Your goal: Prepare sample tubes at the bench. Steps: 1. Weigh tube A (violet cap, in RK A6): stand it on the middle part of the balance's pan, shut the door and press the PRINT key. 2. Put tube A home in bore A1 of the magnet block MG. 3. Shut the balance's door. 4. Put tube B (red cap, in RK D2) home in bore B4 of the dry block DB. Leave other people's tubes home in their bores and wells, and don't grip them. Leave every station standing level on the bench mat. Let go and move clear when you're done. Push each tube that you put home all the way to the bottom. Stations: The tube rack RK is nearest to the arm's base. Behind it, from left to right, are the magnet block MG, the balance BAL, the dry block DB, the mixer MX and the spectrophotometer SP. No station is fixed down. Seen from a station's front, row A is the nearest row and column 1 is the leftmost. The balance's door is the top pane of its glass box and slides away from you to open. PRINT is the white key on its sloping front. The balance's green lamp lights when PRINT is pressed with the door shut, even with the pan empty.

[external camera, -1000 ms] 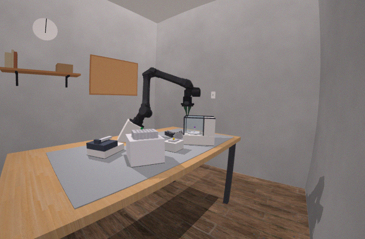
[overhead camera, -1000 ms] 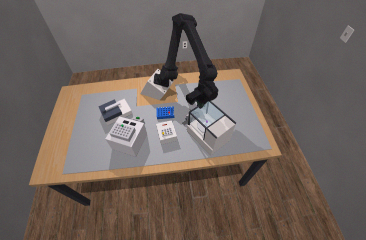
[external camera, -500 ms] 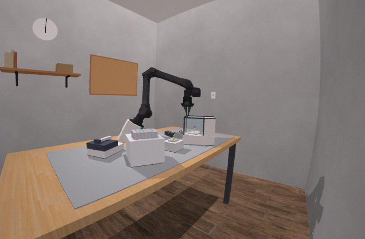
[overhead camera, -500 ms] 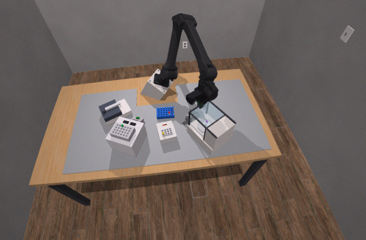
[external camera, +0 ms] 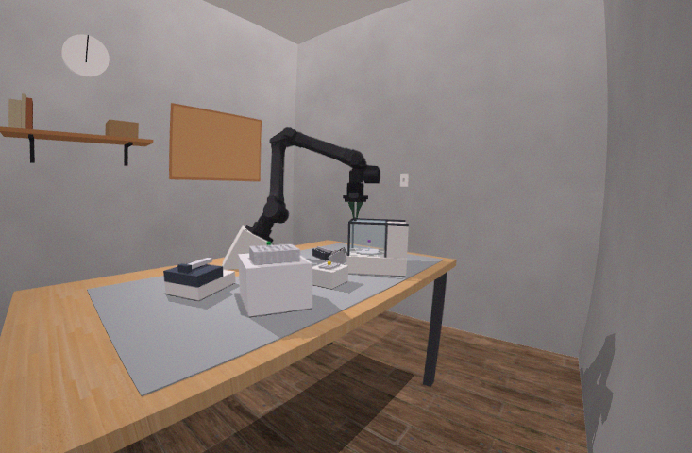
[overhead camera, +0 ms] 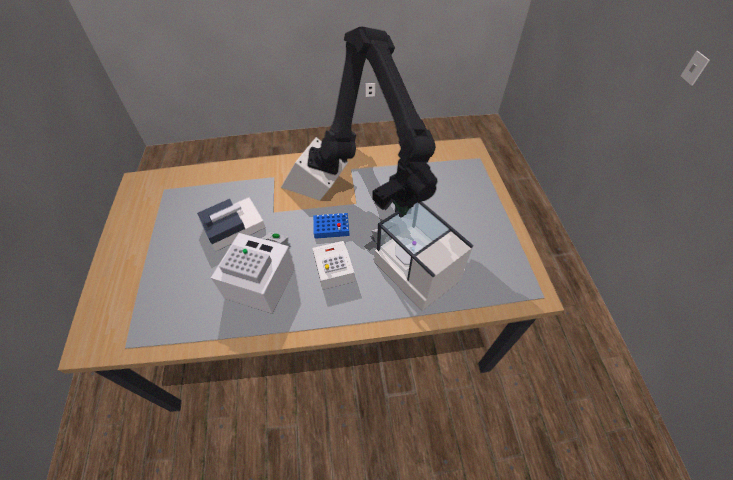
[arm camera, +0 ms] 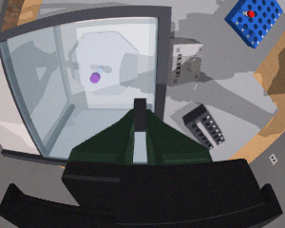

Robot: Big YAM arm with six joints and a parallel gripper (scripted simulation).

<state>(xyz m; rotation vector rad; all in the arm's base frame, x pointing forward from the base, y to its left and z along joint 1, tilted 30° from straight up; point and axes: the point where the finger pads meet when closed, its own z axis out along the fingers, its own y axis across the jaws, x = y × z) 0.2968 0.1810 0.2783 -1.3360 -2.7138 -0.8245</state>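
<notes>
The balance door lies 2 cm ahead of my hand, 2 cm to the left of it and 1 cm below it. The rest, counted from my hand: yellow-capped tube (12 cm ahead, 23 cm to the right, 16 cm below); dry block (7 cm ahead, 22 cm to the right, 19 cm below); magnet block (25 cm behind, 3 cm to the left, 20 cm below).
</notes>
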